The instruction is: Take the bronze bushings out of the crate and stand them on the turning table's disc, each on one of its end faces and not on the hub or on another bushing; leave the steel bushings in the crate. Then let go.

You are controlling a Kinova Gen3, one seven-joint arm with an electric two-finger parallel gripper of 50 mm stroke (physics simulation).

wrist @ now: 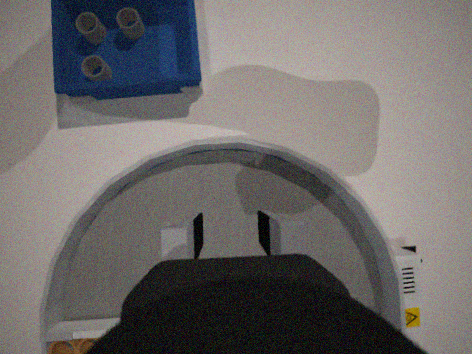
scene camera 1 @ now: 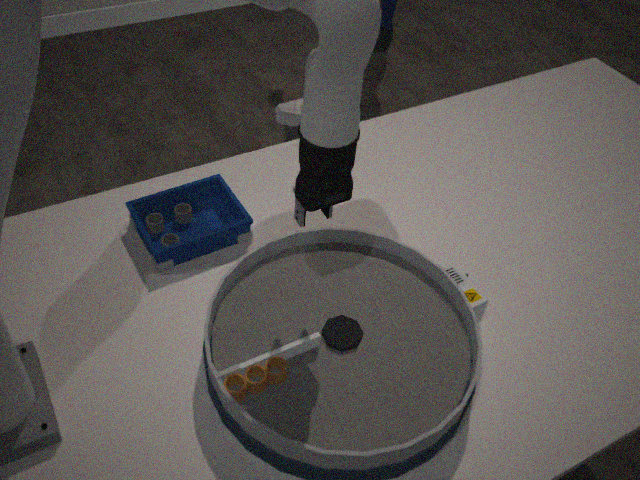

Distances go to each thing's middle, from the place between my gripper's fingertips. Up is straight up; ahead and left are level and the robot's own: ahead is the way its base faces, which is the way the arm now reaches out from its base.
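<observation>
Going by their middles, the turning table disc is the nearest to my hand of the things named here. With the turning table disc (wrist: 121, 246) as the reference, my hand is 120 mm to the left of it, 10 mm past it and 140 mm above it. There is a blue crate (scene camera 1: 219, 220) too, and counted from my hand it sits 250 mm to the left, 110 mm behind and 170 mm below.
</observation>
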